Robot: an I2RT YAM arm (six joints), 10 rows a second.
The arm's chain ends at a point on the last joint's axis. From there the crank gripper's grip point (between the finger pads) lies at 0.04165 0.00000 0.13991 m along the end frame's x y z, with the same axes.
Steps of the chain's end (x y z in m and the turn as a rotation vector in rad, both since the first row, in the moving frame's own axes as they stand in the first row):
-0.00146 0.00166 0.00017 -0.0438 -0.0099 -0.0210
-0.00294 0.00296 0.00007 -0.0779 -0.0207 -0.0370
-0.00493 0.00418 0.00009 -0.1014 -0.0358 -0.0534
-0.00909 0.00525 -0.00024 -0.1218 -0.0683 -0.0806
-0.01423 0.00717 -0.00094 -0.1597 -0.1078 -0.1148
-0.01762 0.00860 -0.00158 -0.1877 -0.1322 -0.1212
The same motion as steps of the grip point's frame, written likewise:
-0.00279 0.00693 0.00046 -0.0438 -0.0099 -0.0210
-0.00567 0.01239 0.00054 -0.0779 -0.0207 -0.0370
-0.00963 0.01632 0.00088 -0.1014 -0.0358 -0.0534
-0.01815 0.01943 0.00144 -0.1218 -0.0683 -0.0806
-0.02842 0.02580 0.00131 -0.1597 -0.1078 -0.1148
-0.03499 0.03120 0.00067 -0.1877 -0.1322 -0.1212

